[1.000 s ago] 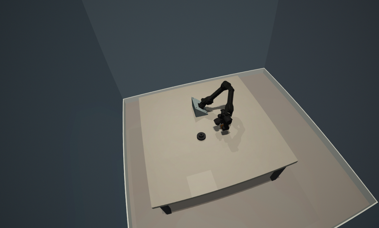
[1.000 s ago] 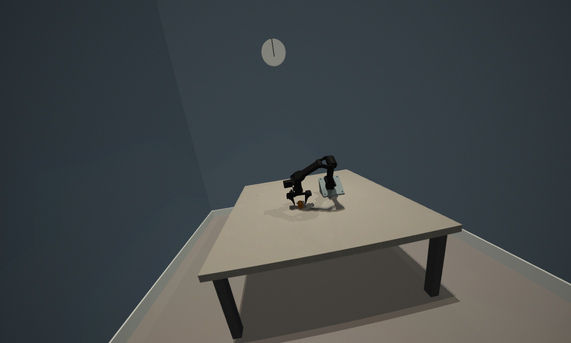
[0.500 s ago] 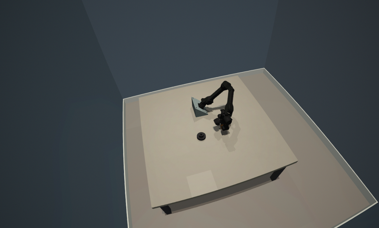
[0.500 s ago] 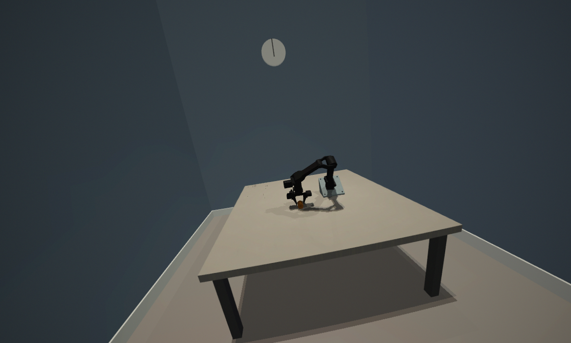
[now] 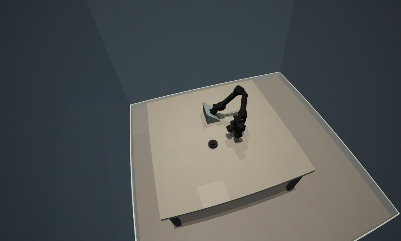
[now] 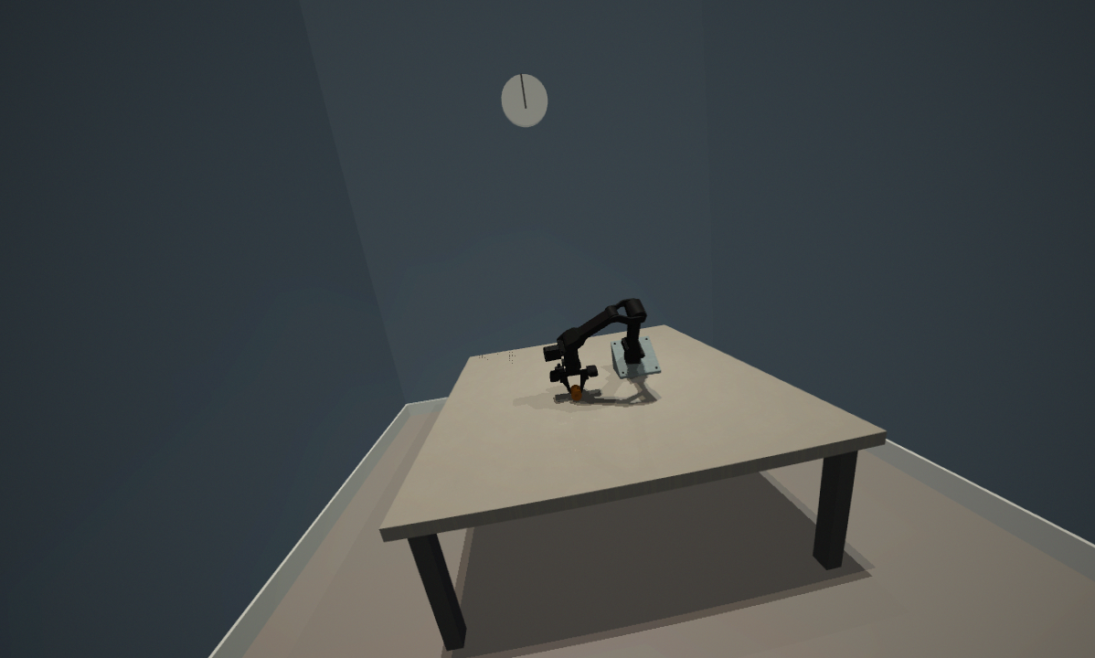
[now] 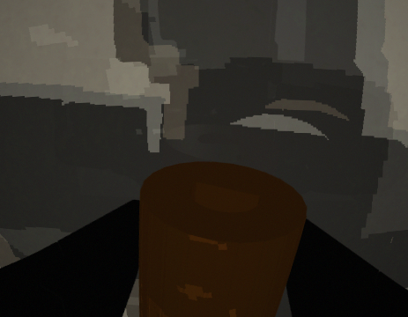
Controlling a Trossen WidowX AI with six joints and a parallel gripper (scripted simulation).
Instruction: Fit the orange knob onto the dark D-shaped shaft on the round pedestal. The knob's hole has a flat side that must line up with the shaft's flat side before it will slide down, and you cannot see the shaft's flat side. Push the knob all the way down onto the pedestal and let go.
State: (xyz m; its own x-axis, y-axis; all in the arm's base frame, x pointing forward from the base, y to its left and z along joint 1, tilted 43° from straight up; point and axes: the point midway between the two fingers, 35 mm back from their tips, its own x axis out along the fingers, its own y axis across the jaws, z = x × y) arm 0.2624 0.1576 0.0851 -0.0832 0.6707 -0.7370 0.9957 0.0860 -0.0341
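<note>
The orange knob lies 20 mm to the left of my gripper tip and 10 mm above it. Round my gripper tip: dark round pedestal 70 mm ahead, 220 mm to the right, 20 mm above.
</note>
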